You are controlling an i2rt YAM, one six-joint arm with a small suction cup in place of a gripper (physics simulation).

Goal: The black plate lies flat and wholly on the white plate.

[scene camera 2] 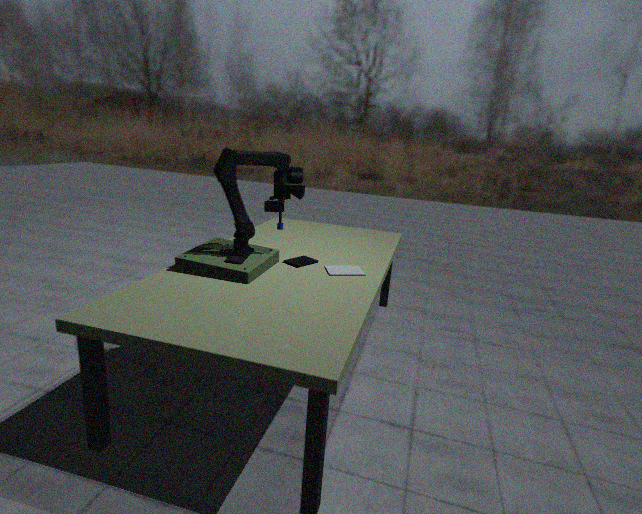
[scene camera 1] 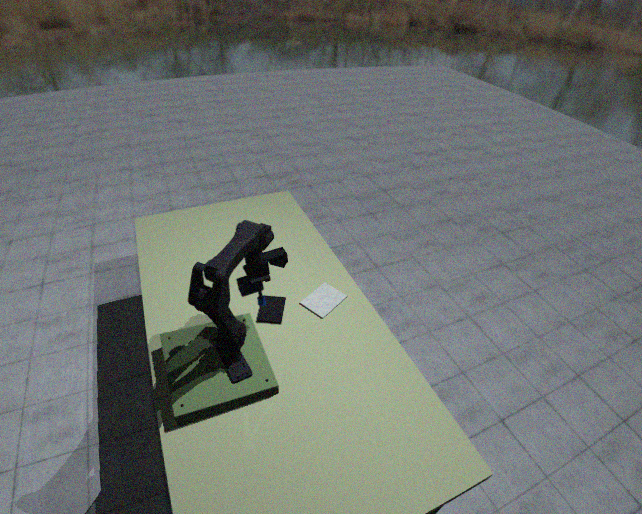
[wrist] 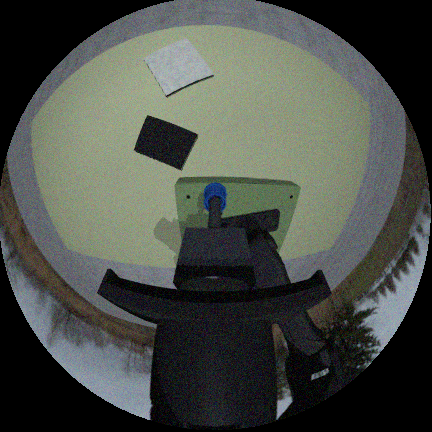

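Seen in the pictures: end effector, tool point: [scene camera 2: 280, 229] [scene camera 1: 262, 303] [wrist: 214, 192]; arm's base, origin of the base link: [scene camera 2: 240, 256] [scene camera 1: 231, 357] [wrist: 245, 224].
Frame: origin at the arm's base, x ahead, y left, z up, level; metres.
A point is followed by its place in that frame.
Observation:
The black plate [scene camera 1: 271, 310] {x 0.237, y 0.165, z -0.047 m} [scene camera 2: 300, 261] {x 0.245, y 0.158, z -0.047 m} [wrist: 166, 142] {x 0.237, y 0.166, z -0.047 m} lies flat on the table beside the green base block. The white plate [scene camera 1: 323, 300] {x 0.454, y 0.111, z -0.052 m} [scene camera 2: 345, 270] {x 0.464, y 0.109, z -0.052 m} [wrist: 179, 67] {x 0.438, y 0.108, z -0.052 m} lies flat on the table, a little apart from the black plate and nearer the table's long edge. My gripper [scene camera 1: 262, 301] [scene camera 2: 280, 226] [wrist: 215, 194], a small blue suction cup, points down and is open, with nothing on it. It hangs well above the table. In scene camera 1 it overlaps the left edge of the black plate. In the wrist view it shows over the base block, below and right of the black plate.
The arm stands on a green base block [scene camera 1: 258, 358] {x 0.079, y -0.047, z -0.005 m} [scene camera 2: 214, 267] {x -0.060, y -0.149, z -0.011 m} [wrist: 260, 187] {x 0.101, y -0.042, z -0.005 m} at one long side of the pale yellow-green table [scene camera 1: 342, 406] {x 0.246, y -0.324, z -0.058 m} [scene camera 2: 214, 321] {x 0.083, y -0.519, z -0.058 m} [wrist: 280, 110] {x 0.299, y -0.134, z -0.058 m}. The white plate lies near the opposite long edge. A tiled floor surrounds the table.

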